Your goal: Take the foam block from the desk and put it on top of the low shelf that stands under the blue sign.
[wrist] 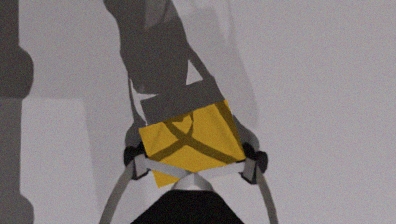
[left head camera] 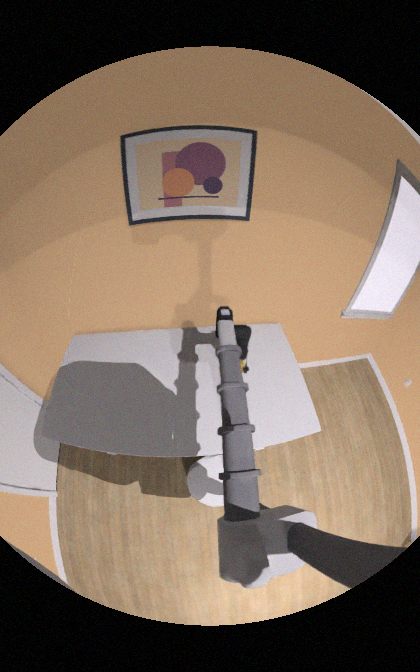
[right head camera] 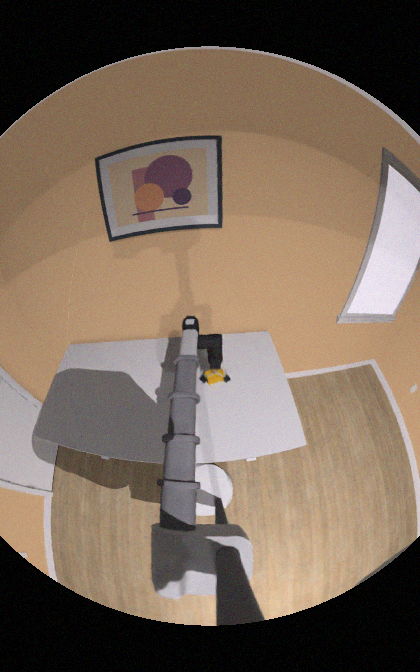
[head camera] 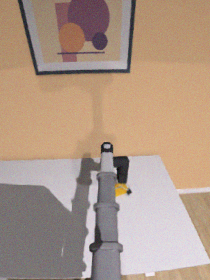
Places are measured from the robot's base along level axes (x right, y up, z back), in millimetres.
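Where they show: gripper, fingertip midpoint: [wrist: 195, 154] [head camera: 119, 193].
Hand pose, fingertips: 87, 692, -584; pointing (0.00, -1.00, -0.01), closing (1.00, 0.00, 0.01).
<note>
After its pixels a point has its place, as x, y, z.
The yellow foam block [head camera: 120, 190] @(89, 737, -580) [left head camera: 242, 364] [right head camera: 215, 376] [wrist: 207, 131] @(99, 737, -616) is on the white desk [head camera: 165, 225] @(334, 692, -380) [left head camera: 280, 400] [right head camera: 260, 415] [wrist: 325, 100] @(237, 692, -651), in its back right part. It sits slightly turned between the fingertips in the wrist view. My gripper [right head camera: 215, 379] [wrist: 195, 154] @(87, 692, -584) is shut on the foam block, with one fingertip against each side. In the head and left head views the arm hides part of the block and the left finger. The low shelf and the blue sign do not show in these views.
A framed picture [head camera: 82, 67] @(-139, 1386, -936) [left head camera: 190, 217] [right head camera: 165, 231] hangs on the orange wall behind the desk. A round white object [left head camera: 200, 482] [right head camera: 217, 485] stands on the wooden floor by the desk's front edge. A bright framed panel [left head camera: 385, 260] [right head camera: 380, 265] is on the right wall.
</note>
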